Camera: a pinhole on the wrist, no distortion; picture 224 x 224 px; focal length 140.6 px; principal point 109.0 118.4 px. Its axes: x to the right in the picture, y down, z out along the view. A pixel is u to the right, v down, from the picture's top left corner.
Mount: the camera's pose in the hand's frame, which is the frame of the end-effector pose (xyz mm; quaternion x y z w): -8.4 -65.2 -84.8 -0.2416 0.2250 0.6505 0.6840
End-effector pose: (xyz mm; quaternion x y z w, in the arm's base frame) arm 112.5 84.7 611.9 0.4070 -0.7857 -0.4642 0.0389
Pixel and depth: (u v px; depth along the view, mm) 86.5 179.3 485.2
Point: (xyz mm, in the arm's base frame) 4.3 514.6 634.0
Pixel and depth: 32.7 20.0 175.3
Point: 10.6 84.5 485.5
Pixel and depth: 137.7 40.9 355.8
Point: -205.9 114.6 620.8
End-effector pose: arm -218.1 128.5 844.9 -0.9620 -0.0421 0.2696 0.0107
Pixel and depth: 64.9 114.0 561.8
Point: -451.8 -18.9 443.3
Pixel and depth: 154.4 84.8 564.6
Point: -202.7 -283.1 545.8
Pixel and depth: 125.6 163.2 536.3
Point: -496.2 -211.3 676.9
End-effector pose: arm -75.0 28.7 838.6 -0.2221 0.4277 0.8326 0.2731
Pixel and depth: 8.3 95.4 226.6
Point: -81.9 221.2 900.9
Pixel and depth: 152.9 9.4 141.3
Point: -186.7 32.0 809.6
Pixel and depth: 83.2 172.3 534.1
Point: -89.1 195.5 1296.4
